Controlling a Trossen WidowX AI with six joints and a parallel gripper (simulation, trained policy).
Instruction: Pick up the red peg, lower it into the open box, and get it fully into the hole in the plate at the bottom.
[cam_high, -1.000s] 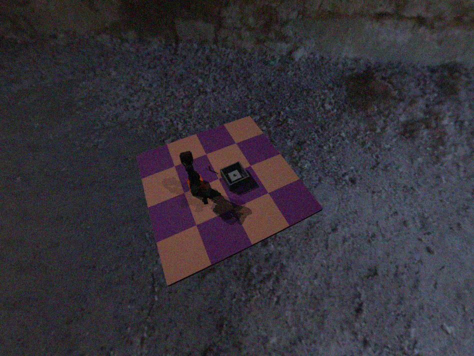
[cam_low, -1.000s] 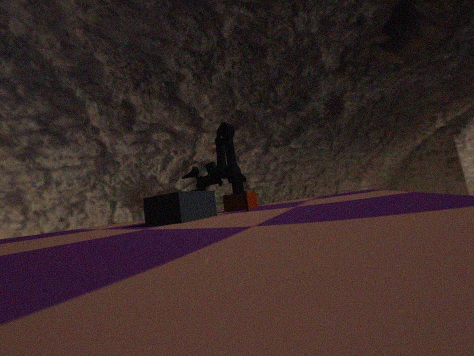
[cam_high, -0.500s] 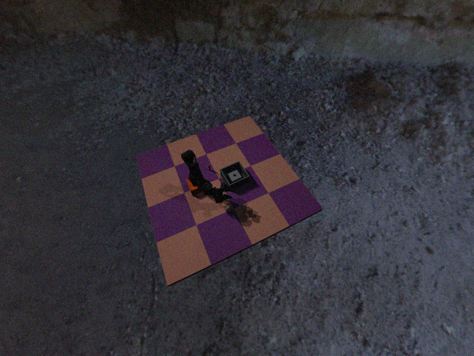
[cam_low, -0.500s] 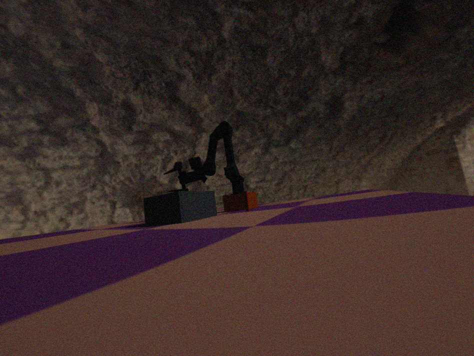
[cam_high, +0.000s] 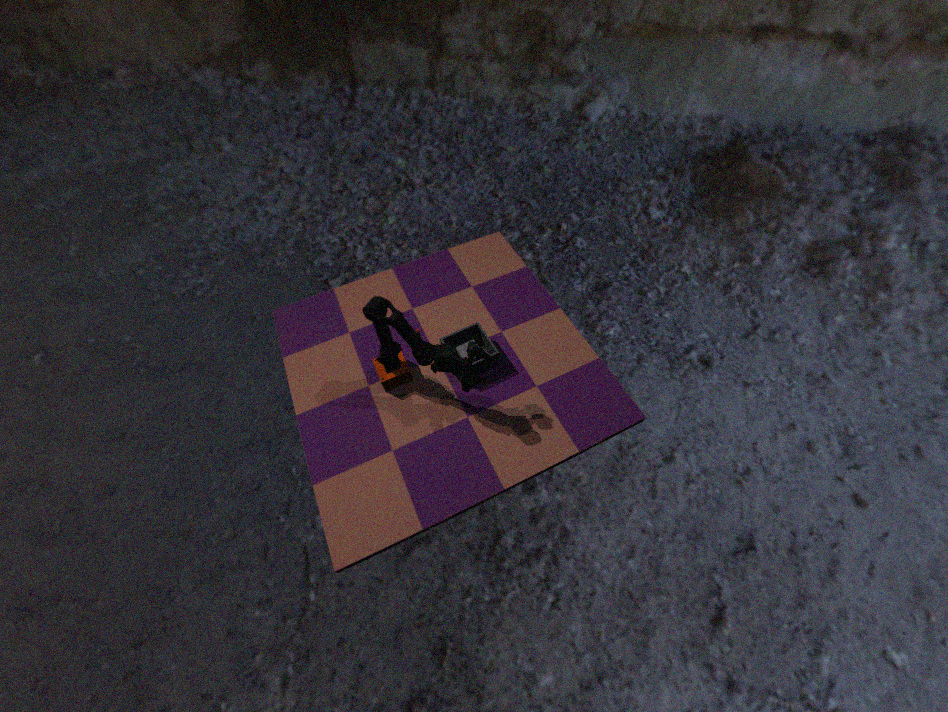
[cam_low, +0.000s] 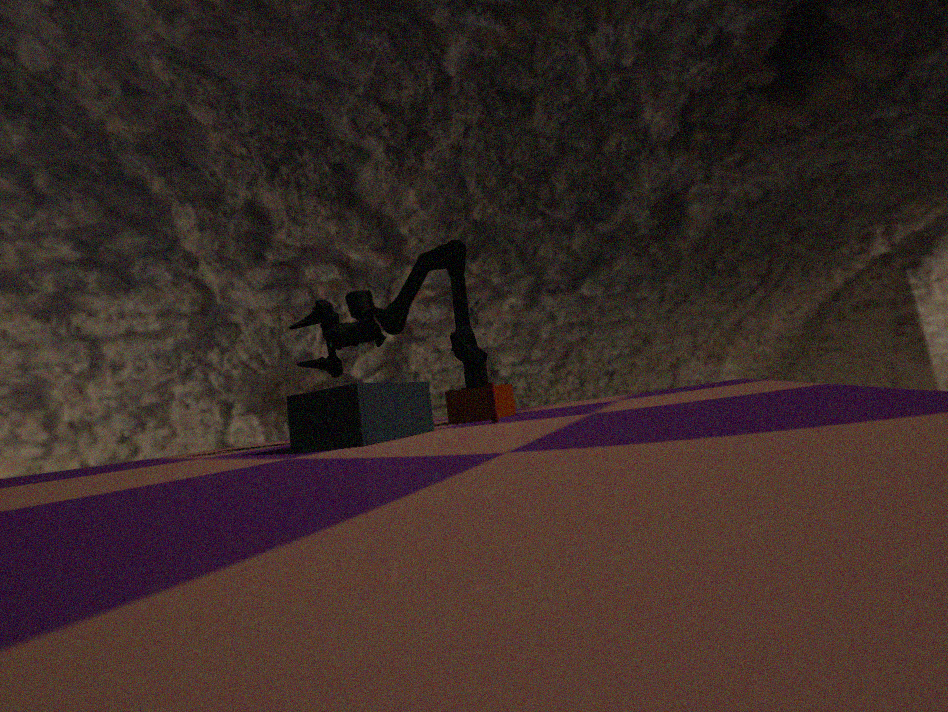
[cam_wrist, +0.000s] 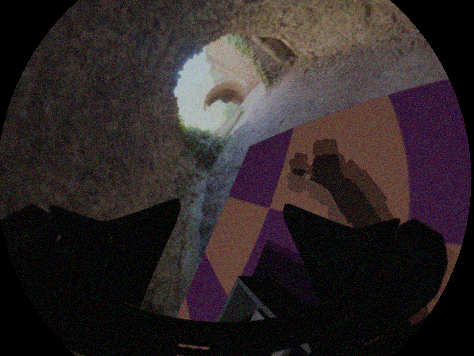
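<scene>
Right now the red peg is 17 cm behind my gripper tip, 41 cm to the left of it and 18 cm below it. Round my gripper tip: dark box (22 cm to the left, 20 cm below); grey plate (22 cm to the left, 18 cm below).
</scene>
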